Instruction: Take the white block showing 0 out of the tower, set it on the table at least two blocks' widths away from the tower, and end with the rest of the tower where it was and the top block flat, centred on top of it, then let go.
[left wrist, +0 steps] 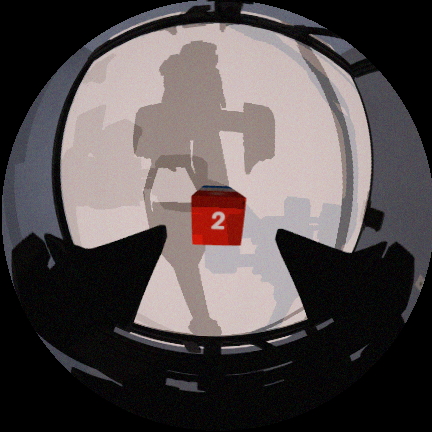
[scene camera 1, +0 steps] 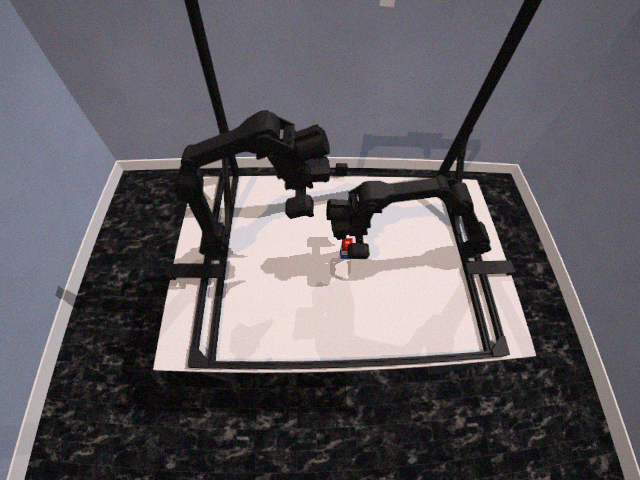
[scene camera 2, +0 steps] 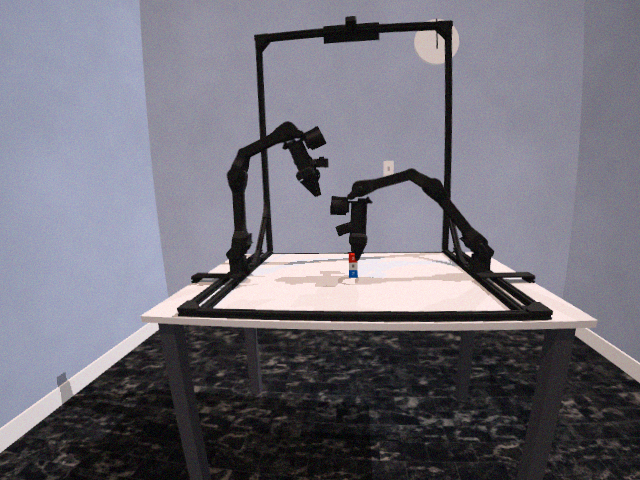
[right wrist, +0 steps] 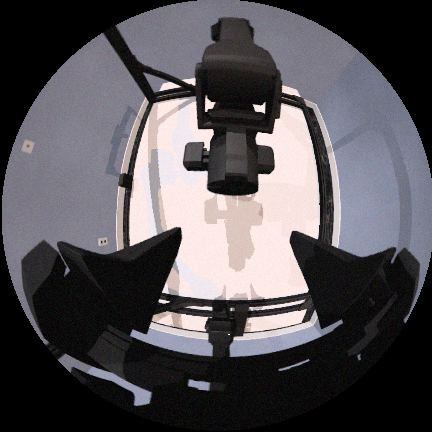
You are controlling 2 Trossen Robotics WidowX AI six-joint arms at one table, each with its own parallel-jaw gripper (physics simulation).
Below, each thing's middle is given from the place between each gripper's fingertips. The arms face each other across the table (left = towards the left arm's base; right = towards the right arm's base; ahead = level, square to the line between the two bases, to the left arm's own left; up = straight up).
Right now my right hand is 120 mm to the right of the red block showing 2 (left wrist: 217, 217) and 230 mm above it.
I see the red block showing 2 10 mm to the right of my left hand.
